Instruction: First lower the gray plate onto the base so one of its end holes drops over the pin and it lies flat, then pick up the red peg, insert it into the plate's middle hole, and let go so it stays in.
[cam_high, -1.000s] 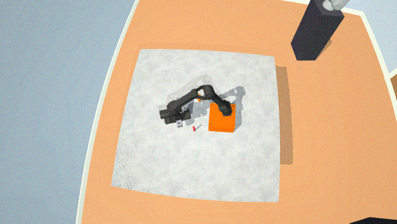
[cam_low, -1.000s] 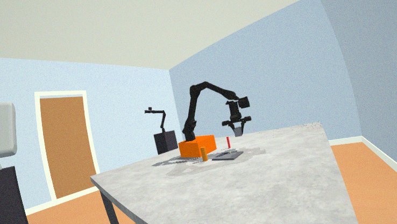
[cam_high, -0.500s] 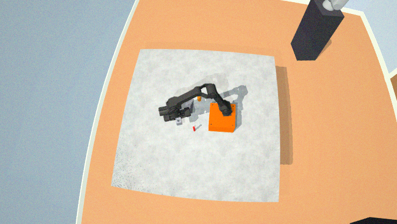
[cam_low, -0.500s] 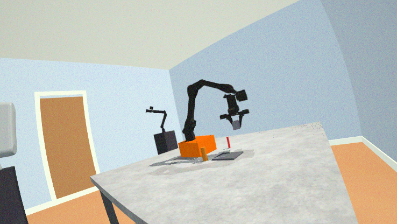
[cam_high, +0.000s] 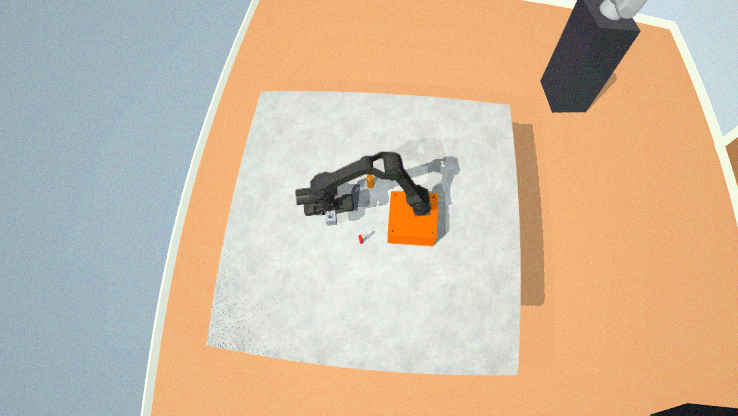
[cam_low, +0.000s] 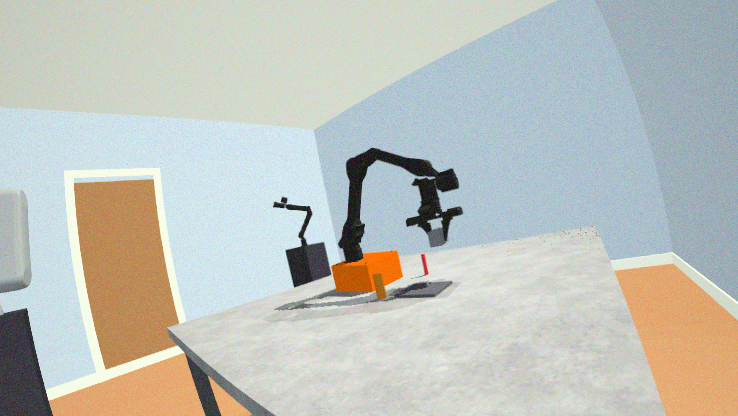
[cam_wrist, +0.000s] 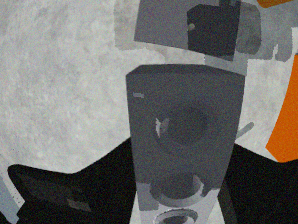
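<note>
Right now my gripper tip is 12 cm above the gray base, 11 cm to the left of it and 4 cm past it. The rest, counted from my gripper tip: red peg (11 cm behind, 9 cm to the left, 8 cm below); then gray plate (3 cm above).
</note>
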